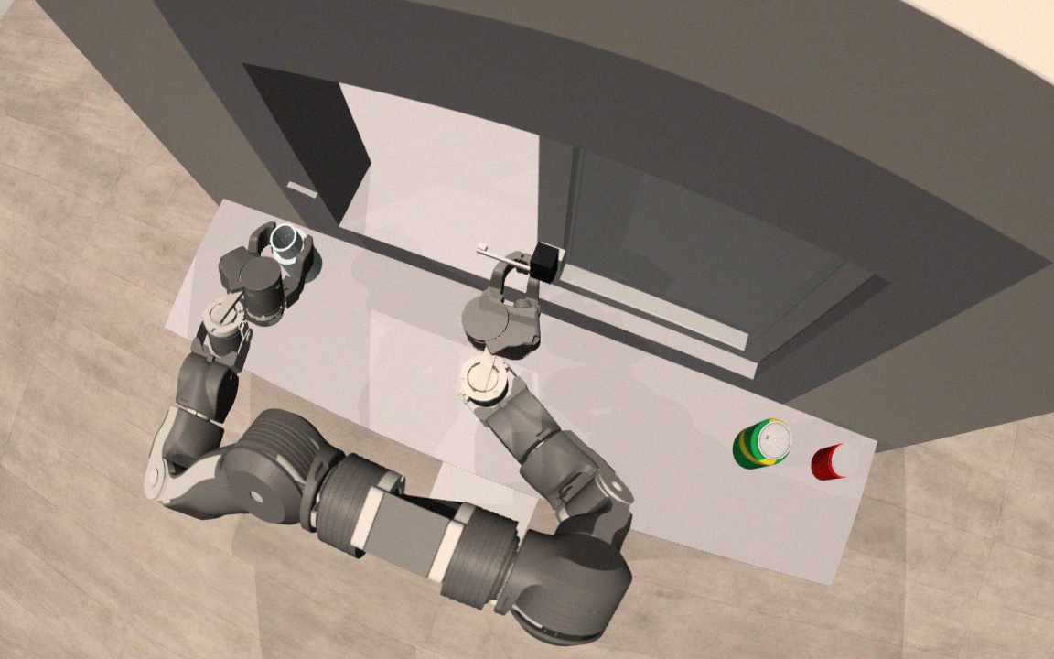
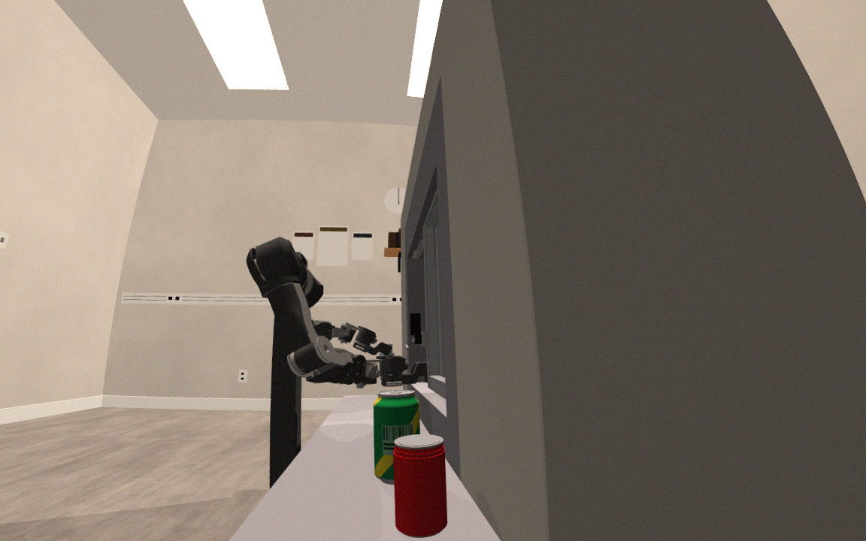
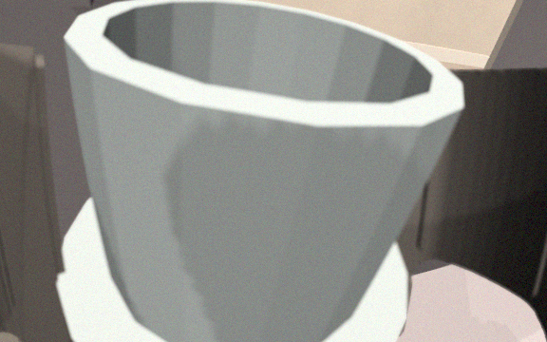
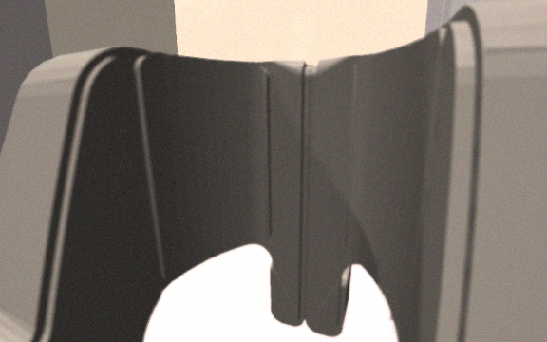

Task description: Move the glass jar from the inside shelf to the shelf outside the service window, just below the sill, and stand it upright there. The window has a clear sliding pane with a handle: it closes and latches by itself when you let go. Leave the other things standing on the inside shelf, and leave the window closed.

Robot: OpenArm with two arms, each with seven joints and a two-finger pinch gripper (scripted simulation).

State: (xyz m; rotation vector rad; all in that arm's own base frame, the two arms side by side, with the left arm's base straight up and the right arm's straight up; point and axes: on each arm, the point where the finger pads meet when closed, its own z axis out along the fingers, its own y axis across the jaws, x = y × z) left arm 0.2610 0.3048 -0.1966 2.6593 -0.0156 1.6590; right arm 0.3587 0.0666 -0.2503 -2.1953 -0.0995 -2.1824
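The sill lies 90 mm below my right hand, 40 mm to the right of it and 40 mm ahead of it. The rest, counted from my right hand: upright (180 mm above, 60 mm ahead, 40 mm to the right); black handle (110 mm above, 30 mm behind); glass jar (300 mm to the left, 100 mm behind, 20 mm above).
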